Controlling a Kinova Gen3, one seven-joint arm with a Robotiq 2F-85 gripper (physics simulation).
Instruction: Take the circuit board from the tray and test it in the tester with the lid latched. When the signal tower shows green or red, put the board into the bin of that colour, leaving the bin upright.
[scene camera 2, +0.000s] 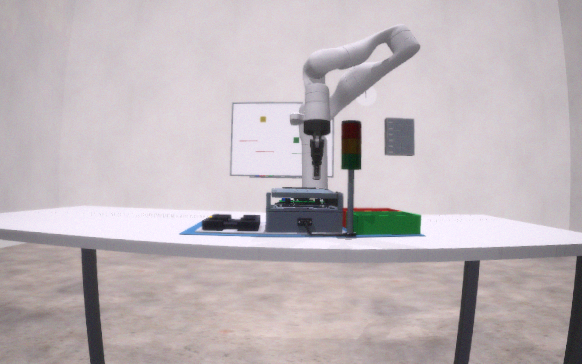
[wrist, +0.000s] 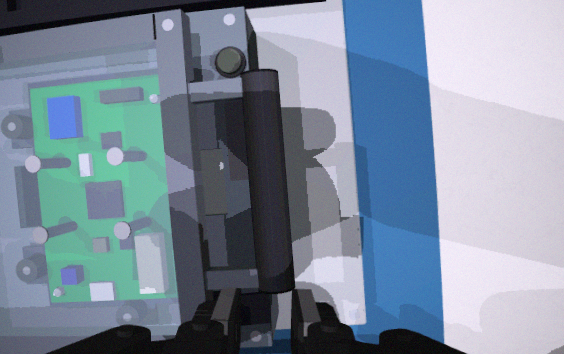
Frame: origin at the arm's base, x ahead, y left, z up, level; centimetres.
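Seen in the pictures: gripper, fingertip midpoint: (scene camera 2: 316, 179) (wrist: 266, 314).
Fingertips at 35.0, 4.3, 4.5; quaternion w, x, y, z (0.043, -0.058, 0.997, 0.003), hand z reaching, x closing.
Note:
Pixels of each thing's top centre, then the offset from my fingertips to it, as dx, dy, dz. "pt": a spot on its surface instead. Level surfaces: height alone.
- grey tester, surface spot: (scene camera 2: 285, 221) pt +20.5, -4.6, -9.9
- lid's dark cylindrical handle, middle of its top: (wrist: 266, 182) +0.8, -4.6, -2.2
- black tray, surface spot: (scene camera 2: 231, 223) pt +17.3, -18.5, -11.2
- signal tower, surface spot: (scene camera 2: 351, 145) pt +22.3, +10.0, +7.2
- green bin, middle of its top: (scene camera 2: 382, 213) +9.1, +17.7, -8.3
- red bin, surface spot: (scene camera 2: 375, 209) pt -13.1, +16.8, -8.7
- tower's thin pole, surface spot: (scene camera 2: 350, 200) pt +20.7, +9.9, -4.8
- round knob, surface spot: (wrist: 230, 61) pt +3.8, -10.0, -6.5
- blue mat, its level: dz -12.8
- white table, its level: dz -13.0
The green circuit board (scene camera 2: 300, 202) (wrist: 104, 165) lies in the grey tester (scene camera 2: 285, 221), beneath the clear, level lid (scene camera 2: 300, 192). The lid's dark cylindrical handle (wrist: 267, 180) runs along its edge. I cannot tell whether the lid is latched. My gripper (scene camera 2: 316, 177) (wrist: 266, 314) is partly open and empty, pointing down above the tester, with the handle's lower end just beyond the fingertips in the wrist view. The black tray (scene camera 2: 231, 223) lies left of the tester. The signal tower (scene camera 2: 351, 145) shows dull red, amber and green segments, none visibly bright. The green bin (scene camera 2: 392, 222) and red bin (scene camera 2: 375, 209) stand upright at right.
The tower's thin pole (scene camera 2: 350, 200) rises between the tester and the green bin. A round knob (wrist: 230, 61) sits near the upper end of the handle. A blue mat (scene camera 2: 192, 230) (wrist: 400, 200) lies under the equipment on the white table (scene camera 2: 135, 235).

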